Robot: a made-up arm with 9 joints. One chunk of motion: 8 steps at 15 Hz.
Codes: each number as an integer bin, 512 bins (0 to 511) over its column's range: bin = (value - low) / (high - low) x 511, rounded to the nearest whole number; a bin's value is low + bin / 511 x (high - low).
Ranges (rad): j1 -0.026..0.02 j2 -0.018..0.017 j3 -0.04..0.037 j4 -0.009..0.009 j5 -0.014..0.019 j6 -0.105..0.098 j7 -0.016..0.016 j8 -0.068..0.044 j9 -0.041..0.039
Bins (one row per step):
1: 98 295 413 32 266 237 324 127 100
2: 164 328 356 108 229 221 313 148 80
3: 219 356 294 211 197 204 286 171 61
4: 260 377 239 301 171 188 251 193 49
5: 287 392 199 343 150 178 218 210 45
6: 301 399 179 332 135 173 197 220 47
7: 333 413 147 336 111 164 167 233 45
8: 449 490 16 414 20 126 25 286 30
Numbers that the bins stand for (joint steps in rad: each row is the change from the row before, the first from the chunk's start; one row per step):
1: -0.01718 0.00221 0.02223 -0.00787 0.00318 -0.01085 0.00429 -0.04016 -0.02534
2: -0.01124 0.00447 0.01364 -0.00520 0.00079 -0.01721 0.00360 -0.03556 -0.02848
3: -0.00629 0.00638 0.00430 -0.00157 -0.00128 -0.02396 0.00191 -0.03052 -0.03145
4: -0.00259 0.00782 -0.00399 0.00160 -0.00296 -0.03032 -0.00028 -0.02570 -0.03333
5: -0.00016 0.00885 -0.01001 0.00308 -0.00431 -0.03429 -0.00235 -0.02197 -0.03395
6: 0.00110 0.00933 -0.01303 0.00269 -0.00528 -0.03627 -0.00366 -0.01978 -0.03364
7: 0.00398 0.01029 -0.01785 0.00284 -0.00683 -0.03985 -0.00554 -0.01693 -0.03395
8: 0.01442 0.01556 -0.03759 0.00558 -0.01271 -0.05495 -0.01443 -0.00532 -0.03630

